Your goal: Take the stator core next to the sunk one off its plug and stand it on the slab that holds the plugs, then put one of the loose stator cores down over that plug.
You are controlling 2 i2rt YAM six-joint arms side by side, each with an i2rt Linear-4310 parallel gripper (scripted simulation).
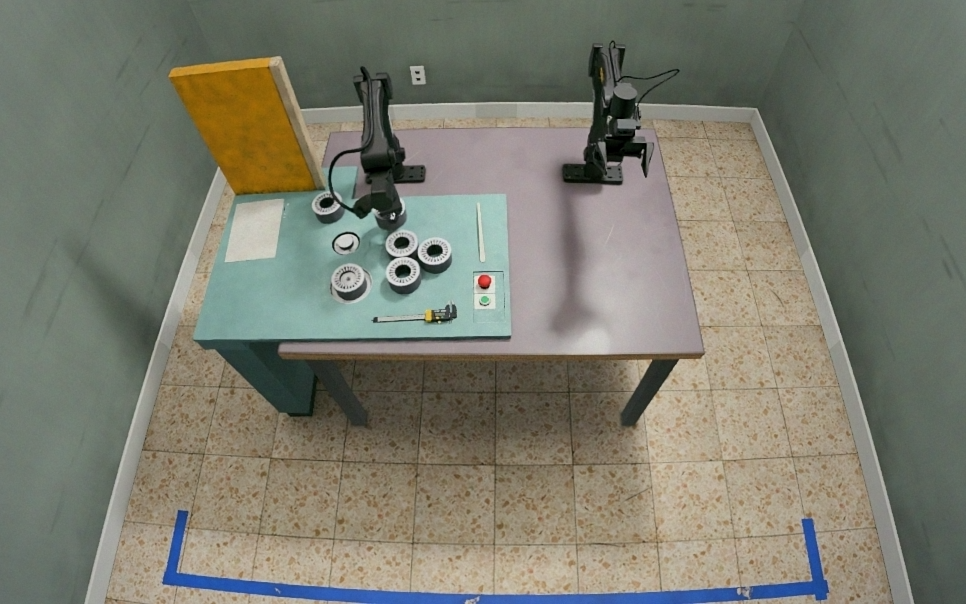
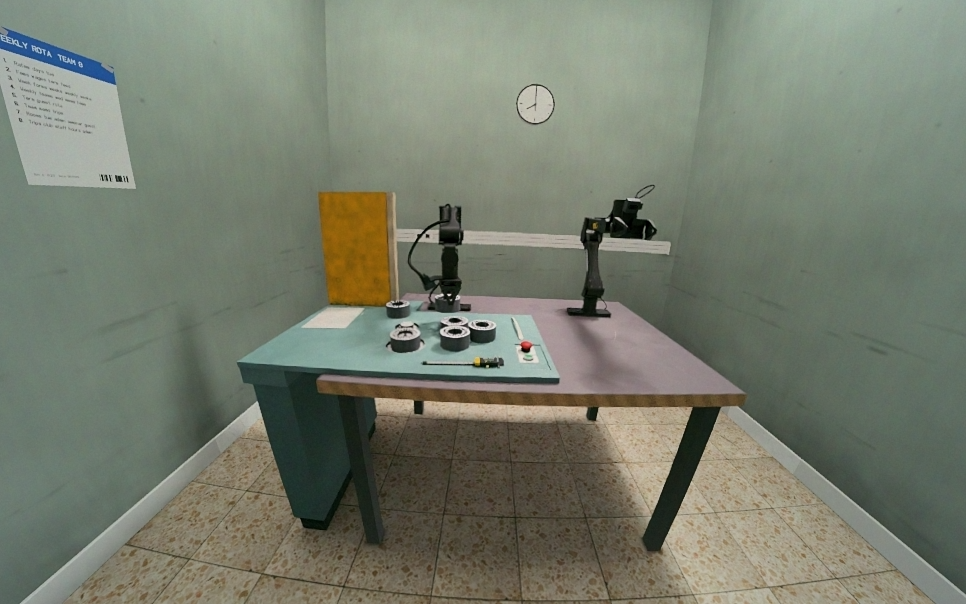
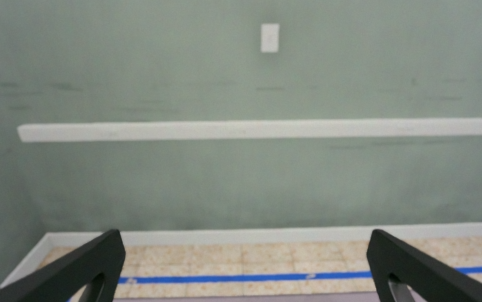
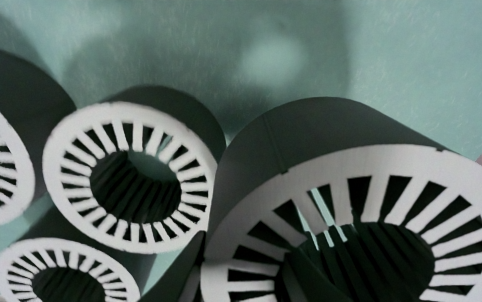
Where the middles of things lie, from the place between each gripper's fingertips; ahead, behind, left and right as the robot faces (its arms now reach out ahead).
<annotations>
My right gripper is now 4 cm past the pale sheet [image 1: 254,235], 48 cm to the left of it and 10 cm above it. Round my right hand: orange panel [image 1: 246,111] (22 cm behind, 42 cm to the right, 15 cm above).
I see the orange panel 104 cm to the right of my left hand [image 1: 626,174], 32 cm behind it and 15 cm below it. Also, from my left hand: pale sheet (110 cm to the right, 40 cm below, 14 cm behind).
</annotations>
